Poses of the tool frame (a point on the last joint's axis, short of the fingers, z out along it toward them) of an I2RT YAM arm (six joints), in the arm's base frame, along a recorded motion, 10 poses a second.
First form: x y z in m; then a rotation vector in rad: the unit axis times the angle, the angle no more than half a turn.
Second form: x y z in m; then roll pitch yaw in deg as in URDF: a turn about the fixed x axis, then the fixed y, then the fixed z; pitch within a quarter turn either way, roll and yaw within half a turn. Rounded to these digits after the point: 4 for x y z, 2 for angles.
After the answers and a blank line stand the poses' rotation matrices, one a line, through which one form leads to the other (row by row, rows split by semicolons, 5 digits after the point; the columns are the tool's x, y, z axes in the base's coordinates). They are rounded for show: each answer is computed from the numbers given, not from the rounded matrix.
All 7 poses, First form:
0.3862 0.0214 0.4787 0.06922 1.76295 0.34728
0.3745 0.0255 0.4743 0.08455 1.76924 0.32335
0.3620 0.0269 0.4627 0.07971 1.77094 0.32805
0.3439 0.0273 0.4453 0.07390 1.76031 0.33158
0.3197 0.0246 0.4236 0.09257 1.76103 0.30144
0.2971 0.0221 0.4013 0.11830 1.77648 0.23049
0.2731 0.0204 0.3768 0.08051 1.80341 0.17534
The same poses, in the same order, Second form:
0.3862 0.0214 0.4787 123.69 71.10 133.65
0.3745 0.0255 0.4743 125.64 71.16 134.18
0.3620 0.0269 0.4627 125.75 71.10 134.63
0.3439 0.0273 0.4453 124.28 71.53 133.50
0.3197 0.0246 0.4236 125.80 71.88 133.28
0.2971 0.0221 0.4013 132.68 72.62 136.68
0.2731 0.0204 0.3768 144.66 73.70 148.03

-0.22360 -0.14191 0.96430; 0.23441 0.95248 0.19453; -0.94607 0.26953 -0.17970
-0.22501 -0.11822 0.96716; 0.23152 0.95770 0.17092; -0.94645 0.26237 -0.18812
-0.22755 -0.12367 0.96588; 0.23051 0.95687 0.17682; -0.94609 0.26288 -0.18923
-0.21810 -0.13103 0.96709; 0.22980 0.95619 0.18138; -0.94849 0.26179 -0.17844
-0.21326 -0.10254 0.97160; 0.22646 0.96221 0.15125; -0.95039 0.25228 -0.18198
-0.21729 -0.04545 0.97505; 0.20489 0.97454 0.09108; -0.95436 0.21956 -0.20244
-0.23808 -0.03908 0.97046; 0.14859 0.98596 0.07616; -0.95981 0.16233 -0.22893

